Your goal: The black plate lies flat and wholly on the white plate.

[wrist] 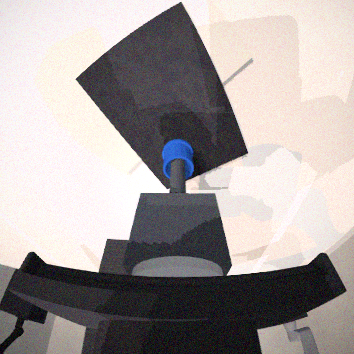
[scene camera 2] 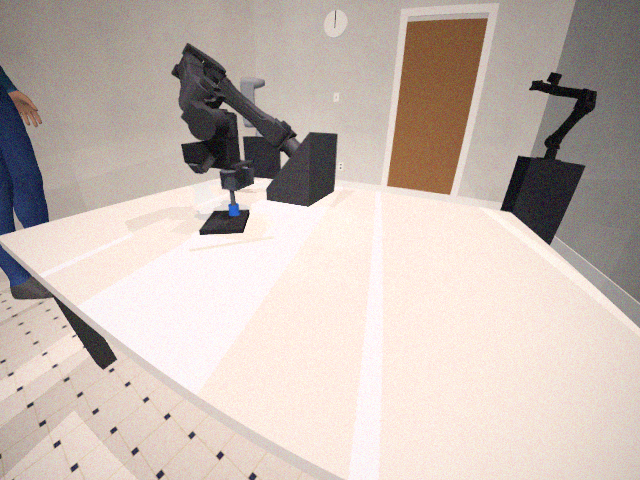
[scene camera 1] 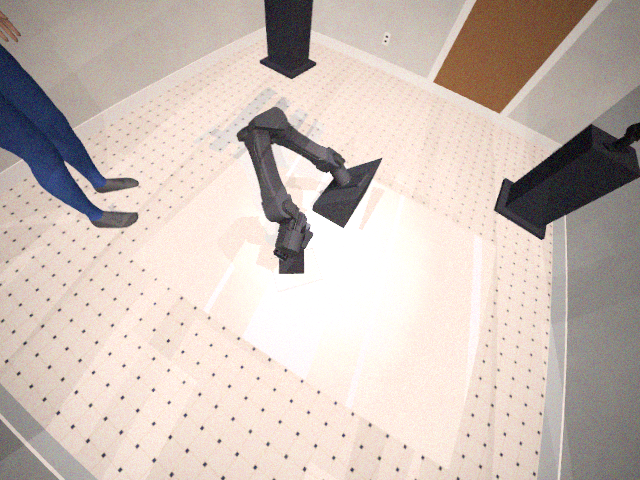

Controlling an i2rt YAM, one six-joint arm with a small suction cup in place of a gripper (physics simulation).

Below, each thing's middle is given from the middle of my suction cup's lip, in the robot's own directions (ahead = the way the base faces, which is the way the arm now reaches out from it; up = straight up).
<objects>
My suction cup is now 6 cm short of the white plate (scene camera 2: 256,229), 5 cm to the right of it and 2 cm above it. The rest, counted from my suction cup: black plate (scene camera 2: 220,222) (3 cm ahead, 1 cm to the left, 1 cm below).
</objects>
